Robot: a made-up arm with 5 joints.
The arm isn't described. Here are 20 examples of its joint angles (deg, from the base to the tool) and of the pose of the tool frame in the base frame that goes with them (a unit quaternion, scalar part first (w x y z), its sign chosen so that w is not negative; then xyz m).
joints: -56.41 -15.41 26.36 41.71 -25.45
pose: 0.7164 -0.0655 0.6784 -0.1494 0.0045 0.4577 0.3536
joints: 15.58 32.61 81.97 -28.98 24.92
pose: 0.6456 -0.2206 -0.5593 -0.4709 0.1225 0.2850 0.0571
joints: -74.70 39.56 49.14 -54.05 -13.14
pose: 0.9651 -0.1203 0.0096 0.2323 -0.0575 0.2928 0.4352
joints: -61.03 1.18 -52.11 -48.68 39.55
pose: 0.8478 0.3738 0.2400 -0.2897 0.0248 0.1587 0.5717
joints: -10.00 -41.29 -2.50 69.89 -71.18
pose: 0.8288 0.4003 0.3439 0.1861 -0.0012 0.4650 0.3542
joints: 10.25 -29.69 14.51 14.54 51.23
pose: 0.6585 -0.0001 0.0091 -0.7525 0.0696 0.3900 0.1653
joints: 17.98 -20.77 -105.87 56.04 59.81
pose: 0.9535 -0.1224 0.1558 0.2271 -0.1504 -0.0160 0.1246
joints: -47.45 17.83 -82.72 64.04 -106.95
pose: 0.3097 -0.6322 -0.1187 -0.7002 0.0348 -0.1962 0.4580
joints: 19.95 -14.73 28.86 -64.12 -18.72
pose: 0.6568 -0.3636 -0.6354 -0.1809 0.1299 0.3716 0.1264
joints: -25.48 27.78 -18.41 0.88 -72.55
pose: 0.5691 0.2320 -0.0056 0.7888 -0.2629 0.0719 0.4201
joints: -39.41 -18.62 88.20 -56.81 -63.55
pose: 0.5810 -0.7536 0.2567 0.1688 0.0347 0.1874 0.0494
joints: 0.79 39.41 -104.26 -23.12 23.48
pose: 0.5512 0.4985 0.1836 0.6434 -0.0082 -0.1608 0.2591
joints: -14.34 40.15 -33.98 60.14 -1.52
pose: 0.6530 -0.0900 0.4784 0.5801 -0.2189 -0.0577 0.4053
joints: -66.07 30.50 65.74 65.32 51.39
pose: 0.3442 -0.5857 0.5908 -0.4353 -0.0830 0.3271 0.3862
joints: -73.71 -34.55 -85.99 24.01 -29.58
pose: 0.6324 0.5552 0.4439 0.3079 0.0440 0.1286 0.6638
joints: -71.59 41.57 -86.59 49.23 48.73
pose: 0.4280 0.2120 0.6321 0.6101 0.0953 -0.1804 0.4285
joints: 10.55 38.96 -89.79 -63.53 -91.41
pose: 0.0570 -0.3740 0.6407 -0.6681 -0.0775 -0.1211 0.1712
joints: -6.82 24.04 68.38 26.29 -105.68
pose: 0.8323 -0.0940 0.1916 0.5116 -0.1104 0.3701 0.1126
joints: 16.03 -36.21 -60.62 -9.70 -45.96
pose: 0.7845 0.0856 -0.4175 0.4504 -0.2016 0.2889 0.1510
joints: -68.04 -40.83 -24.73 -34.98 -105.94
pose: 0.7476 0.0642 0.1262 0.6489 0.0012 0.3832 0.4340
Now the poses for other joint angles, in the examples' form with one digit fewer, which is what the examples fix.
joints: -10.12 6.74 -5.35 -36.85 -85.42
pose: 0.652 -0.163 -0.316 0.669 -0.207 0.267 0.224
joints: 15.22 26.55 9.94 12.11 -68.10
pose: 0.744 -0.133 -0.107 0.646 -0.248 0.213 0.082
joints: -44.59 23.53 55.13 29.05 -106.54
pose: 0.677 0.170 0.428 0.574 -0.160 0.356 0.373
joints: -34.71 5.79 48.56 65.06 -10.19
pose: 0.694 -0.110 0.649 -0.289 -0.050 0.430 0.267
